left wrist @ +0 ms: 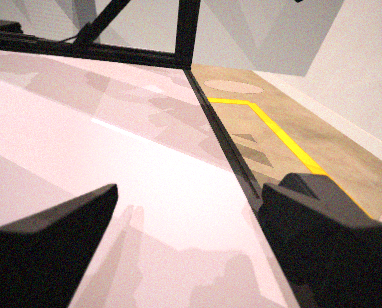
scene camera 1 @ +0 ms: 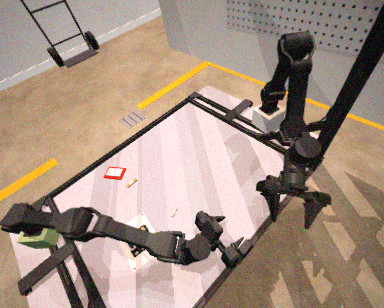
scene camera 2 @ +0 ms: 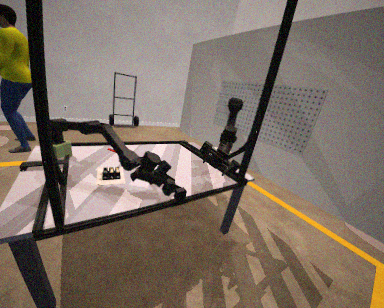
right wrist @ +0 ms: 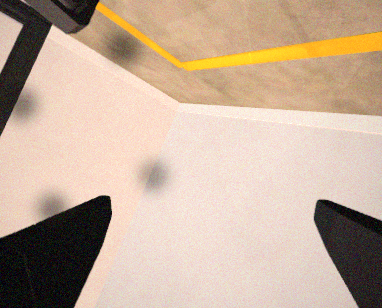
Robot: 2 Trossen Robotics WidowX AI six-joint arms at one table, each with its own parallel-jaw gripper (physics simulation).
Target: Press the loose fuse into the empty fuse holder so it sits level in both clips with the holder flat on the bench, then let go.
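Places are measured from the left arm's base along level axes (x ahead, y left, z up), in millimetres.
Where they show: left gripper, between the fingertips: (left wrist: 191, 190) (scene camera 1: 234, 226) (scene camera 2: 178, 184); right gripper, between the fingertips: (scene camera 1: 290, 225) (scene camera 2: 212, 169) (right wrist: 212, 207); left arm's base, origin of its link: (scene camera 1: 36, 227) (scene camera 2: 56, 142); right arm's base, origin of its link: (scene camera 1: 269, 109).
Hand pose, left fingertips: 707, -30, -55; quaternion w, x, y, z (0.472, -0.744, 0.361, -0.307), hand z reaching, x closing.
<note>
Each offset is from my left fingertips to the top centre of the thing, as dx, dy, dz. "pt": to the spot under its first point.
A pale plate (scene camera 1: 144, 220) (scene camera 2: 103, 181) lies on the bench and carries black blocks @[pt -344, -43, -15] (scene camera 1: 136, 247) (scene camera 2: 111, 173), partly hidden under my left arm in scene camera 1. A small pale piece with yellowish ends @[-414, +229, -18] (scene camera 1: 131, 183) and a thinner pale piece @[-216, +80, -22] (scene camera 1: 174, 212) lie apart on the bench; both are too small to tell which is the loose fuse. My left gripper (scene camera 1: 232, 231) (scene camera 2: 172, 179) (left wrist: 191, 190) is open and empty above the bench near its edge, right of the plate. My right gripper (scene camera 1: 291, 224) (scene camera 2: 220, 161) (right wrist: 212, 207) is open and empty, beyond the bench edge in scene camera 1.
A red-edged white tray @[-508, +294, -18] (scene camera 1: 115, 173) lies near the bench's far edge in scene camera 1. A dark frame (scene camera 1: 120, 148) (scene camera 2: 145, 210) surrounds the bench, with upright posts. A green block (scene camera 1: 38, 238) (scene camera 2: 62, 149) is under the left arm's base. A person (scene camera 2: 15, 60) stands at the left.
</note>
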